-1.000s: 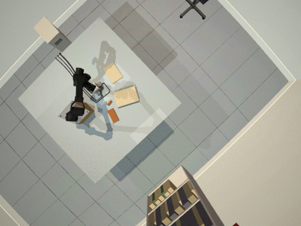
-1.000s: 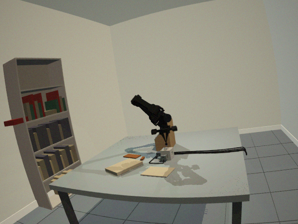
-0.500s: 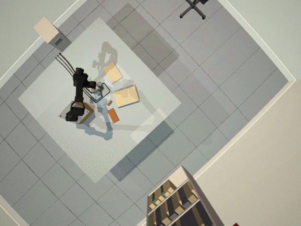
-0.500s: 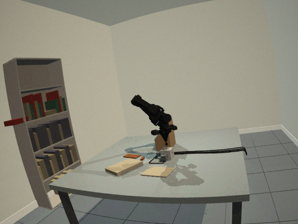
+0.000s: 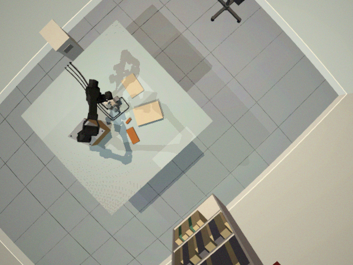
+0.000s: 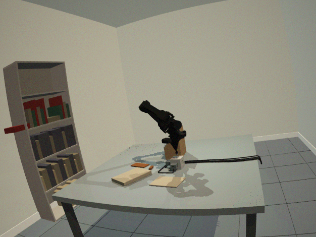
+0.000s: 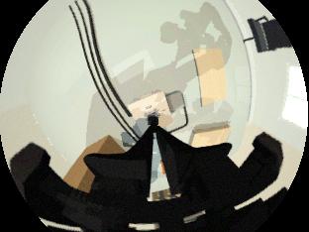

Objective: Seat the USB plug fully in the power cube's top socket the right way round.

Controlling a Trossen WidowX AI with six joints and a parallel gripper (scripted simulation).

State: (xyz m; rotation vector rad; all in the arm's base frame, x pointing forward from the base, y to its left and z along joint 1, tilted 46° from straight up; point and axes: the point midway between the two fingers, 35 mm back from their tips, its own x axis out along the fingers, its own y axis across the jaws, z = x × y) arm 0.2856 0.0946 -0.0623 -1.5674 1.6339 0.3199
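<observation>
The dark USB plug is 20 mm below my gripper tip. Round my gripper tip: small orange block: 210 mm to the right, 130 mm below, 10 mm ahead; thin tan sheet: 240 mm ahead, 130 mm below, 20 mm to the left; thick tan board: 270 mm to the right, 200 mm ahead, 120 mm below.
</observation>
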